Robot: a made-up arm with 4 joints. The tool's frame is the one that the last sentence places.
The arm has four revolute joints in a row. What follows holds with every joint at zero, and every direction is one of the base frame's.
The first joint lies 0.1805 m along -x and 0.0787 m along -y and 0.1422 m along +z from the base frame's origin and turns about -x.
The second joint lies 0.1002 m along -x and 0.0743 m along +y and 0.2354 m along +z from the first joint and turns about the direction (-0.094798, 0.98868, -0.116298).
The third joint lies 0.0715 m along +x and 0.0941 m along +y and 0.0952 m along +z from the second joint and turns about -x.
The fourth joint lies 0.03 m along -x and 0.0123 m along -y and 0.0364 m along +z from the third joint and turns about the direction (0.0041, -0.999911, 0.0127).
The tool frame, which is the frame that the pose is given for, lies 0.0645 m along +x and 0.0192 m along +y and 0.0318 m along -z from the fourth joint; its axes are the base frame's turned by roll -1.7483, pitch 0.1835 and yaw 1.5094 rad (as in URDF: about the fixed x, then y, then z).
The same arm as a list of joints. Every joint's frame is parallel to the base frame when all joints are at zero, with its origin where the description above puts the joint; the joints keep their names.
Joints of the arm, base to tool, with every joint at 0 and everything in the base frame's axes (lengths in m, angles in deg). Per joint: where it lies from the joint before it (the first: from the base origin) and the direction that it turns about. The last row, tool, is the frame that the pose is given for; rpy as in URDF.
joint 1: axis -x xyz -0.1805 -0.0787 0.1422
joint 2: axis -0.094798 0.98868 -0.116298 xyz -0.1002 0.0743 0.2354
joint 3: axis -x xyz 0.0715 0.0941 0.0952
joint 4: axis 0.0041 -0.999911 0.0127 xyz -0.03 -0.0123 0.0364
tool: xyz 0.0645 0.0192 -0.0318 rpy -100.17 10.51 86.48

